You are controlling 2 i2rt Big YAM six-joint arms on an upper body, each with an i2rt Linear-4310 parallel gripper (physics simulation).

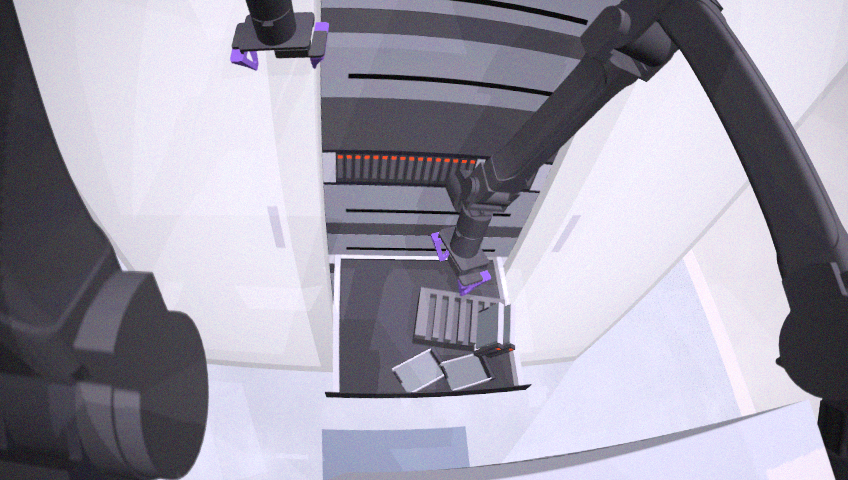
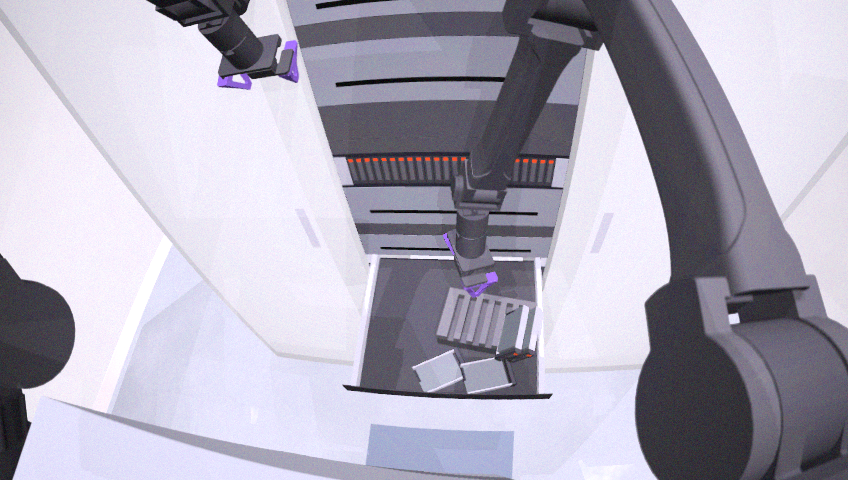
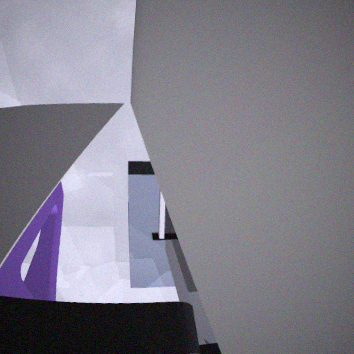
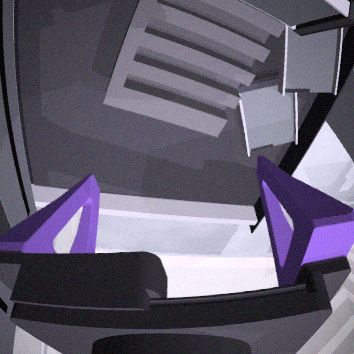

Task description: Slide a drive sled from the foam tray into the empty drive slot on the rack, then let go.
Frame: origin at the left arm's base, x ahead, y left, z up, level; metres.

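Seen in the pictures: left gripper, fingertip midpoint: (image 1: 285,66) (image 2: 273,83) (image 3: 157,183); right gripper, fingertip midpoint: (image 1: 452,277) (image 2: 467,278) (image 4: 173,172).
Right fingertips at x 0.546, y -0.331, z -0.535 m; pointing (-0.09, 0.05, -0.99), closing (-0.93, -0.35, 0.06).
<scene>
Offsets run from my right fingertips to a thing's top centre. "spot": to the spot under its first point.
The grey foam tray @[dx -0.028, dy -0.048, dz -0.137 m] (image 1: 423,315) (image 2: 450,309) (image 4: 170,114) lies in the open drawer. Two drive sleds @[dx -0.073, dy -0.105, dz -0.084 m] (image 1: 489,327) (image 2: 512,333) stand upright side by side at its right end; several of its slots are empty. The rack's row of drives with orange tabs @[spot: dx +0.157, dy +0.110, dz +0.155 m] (image 1: 404,170) (image 2: 404,171) is partly covered by my right arm, and the empty slot is not clearly visible. My right gripper (image 1: 452,276) (image 2: 462,270) (image 4: 173,172) is open and empty, above the drawer's rear part behind the foam tray, turned askew. My left gripper (image 1: 284,65) (image 2: 270,84) is open, high at the upper left, away from the sleds.
Two flat light-grey trays with pale rims @[dx -0.149, dy +0.053, dz -0.175 m] (image 1: 418,369) @[dx -0.158, dy -0.056, dz -0.156 m] (image 1: 465,371) (image 2: 438,371) (image 2: 486,375) (image 4: 270,120) (image 4: 312,62) lie at the drawer's front. The drawer @[spot: dx -0.213, dy +0.180, dz -0.162 m] (image 1: 368,394) (image 2: 404,392) has raised side walls. Open white cabinet doors (image 1: 238,178) (image 2: 238,208) flank the rack.
</scene>
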